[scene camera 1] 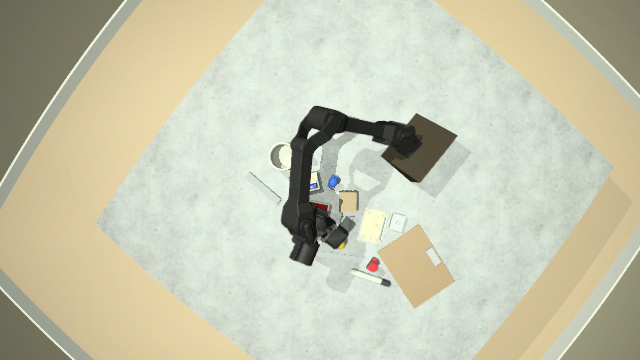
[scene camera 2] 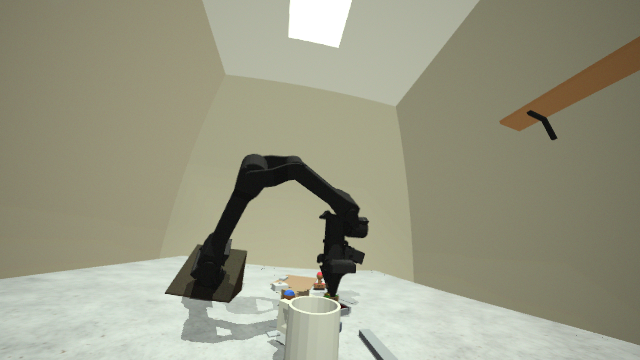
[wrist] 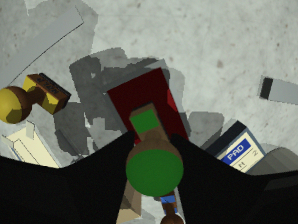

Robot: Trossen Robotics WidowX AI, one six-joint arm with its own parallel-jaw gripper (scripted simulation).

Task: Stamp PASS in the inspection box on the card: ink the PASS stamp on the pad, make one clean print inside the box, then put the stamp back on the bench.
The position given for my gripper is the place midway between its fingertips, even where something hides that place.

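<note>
There is my gripper, which I find at (scene camera 2: 331,295) and at (wrist: 152,138). A cream card is here too, at (scene camera 1: 374,223) and (wrist: 28,147). I see a cardboard sheet (scene camera 1: 412,260), and a blue-and-white box (wrist: 237,147) is in sight as well.
</note>
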